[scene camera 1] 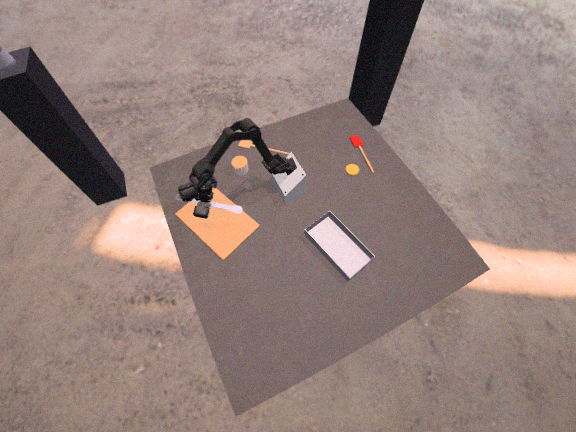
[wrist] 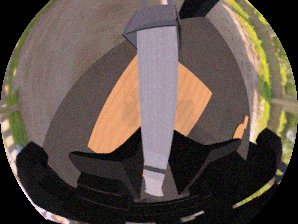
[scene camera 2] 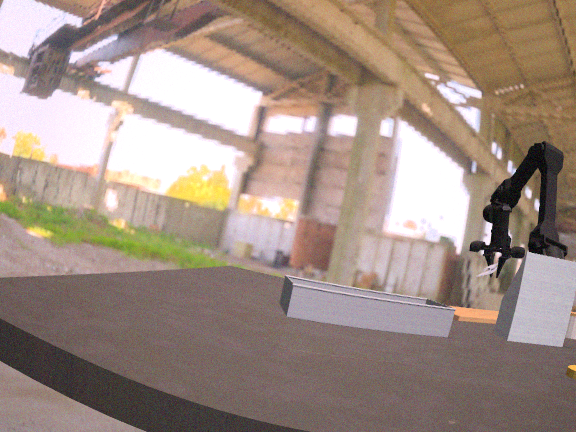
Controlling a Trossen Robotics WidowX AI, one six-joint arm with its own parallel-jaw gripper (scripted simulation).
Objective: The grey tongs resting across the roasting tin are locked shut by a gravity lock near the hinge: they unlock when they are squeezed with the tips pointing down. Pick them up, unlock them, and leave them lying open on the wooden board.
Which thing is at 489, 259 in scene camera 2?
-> The gripper.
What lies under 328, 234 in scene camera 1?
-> A roasting tin.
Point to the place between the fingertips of the gripper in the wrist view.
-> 153, 127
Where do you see a wooden board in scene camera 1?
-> At 223, 231
